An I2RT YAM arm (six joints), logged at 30 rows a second.
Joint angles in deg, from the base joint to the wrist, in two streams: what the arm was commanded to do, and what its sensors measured. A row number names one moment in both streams.
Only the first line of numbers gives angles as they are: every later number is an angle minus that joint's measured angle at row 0.
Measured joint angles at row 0:
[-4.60, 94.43, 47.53, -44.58, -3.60, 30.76]
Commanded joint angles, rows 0 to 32:
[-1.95, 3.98, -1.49, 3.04, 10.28, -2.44]
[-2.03, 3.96, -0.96, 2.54, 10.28, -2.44]
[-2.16, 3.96, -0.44, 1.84, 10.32, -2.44]
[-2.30, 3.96, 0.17, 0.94, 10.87, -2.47]
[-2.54, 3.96, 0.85, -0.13, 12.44, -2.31]
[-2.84, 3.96, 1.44, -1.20, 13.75, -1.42]
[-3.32, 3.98, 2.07, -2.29, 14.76, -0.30]
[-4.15, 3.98, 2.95, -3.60, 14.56, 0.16]
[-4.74, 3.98, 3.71, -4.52, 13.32, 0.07]
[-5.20, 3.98, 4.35, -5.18, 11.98, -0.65]
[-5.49, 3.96, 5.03, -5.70, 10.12, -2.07]
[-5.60, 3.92, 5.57, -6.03, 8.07, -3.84]
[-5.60, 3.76, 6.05, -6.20, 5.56, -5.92]
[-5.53, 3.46, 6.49, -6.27, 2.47, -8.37]
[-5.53, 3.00, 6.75, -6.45, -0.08, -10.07]
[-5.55, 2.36, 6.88, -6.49, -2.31, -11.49]
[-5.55, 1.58, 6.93, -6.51, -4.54, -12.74]
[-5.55, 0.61, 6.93, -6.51, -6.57, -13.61]
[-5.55, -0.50, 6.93, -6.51, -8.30, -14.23]
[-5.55, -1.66, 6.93, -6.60, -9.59, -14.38]
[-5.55, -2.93, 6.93, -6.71, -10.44, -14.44]
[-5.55, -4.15, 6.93, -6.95, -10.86, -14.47]
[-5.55, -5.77, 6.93, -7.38, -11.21, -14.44]
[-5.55, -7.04, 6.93, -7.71, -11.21, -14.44]
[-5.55, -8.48, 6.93, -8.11, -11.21, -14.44]
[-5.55, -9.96, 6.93, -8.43, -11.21, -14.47]
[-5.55, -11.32, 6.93, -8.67, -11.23, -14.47]
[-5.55, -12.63, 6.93, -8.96, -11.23, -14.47]
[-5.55, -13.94, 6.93, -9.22, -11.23, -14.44]
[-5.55, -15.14, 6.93, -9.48, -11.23, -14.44]
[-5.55, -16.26, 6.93, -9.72, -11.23, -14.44]
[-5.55, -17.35, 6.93, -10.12, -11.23, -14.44]
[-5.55, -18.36, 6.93, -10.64, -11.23, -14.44]
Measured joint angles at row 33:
[-5.49, -15.49, 5.94, -9.94, -10.12, -13.85]
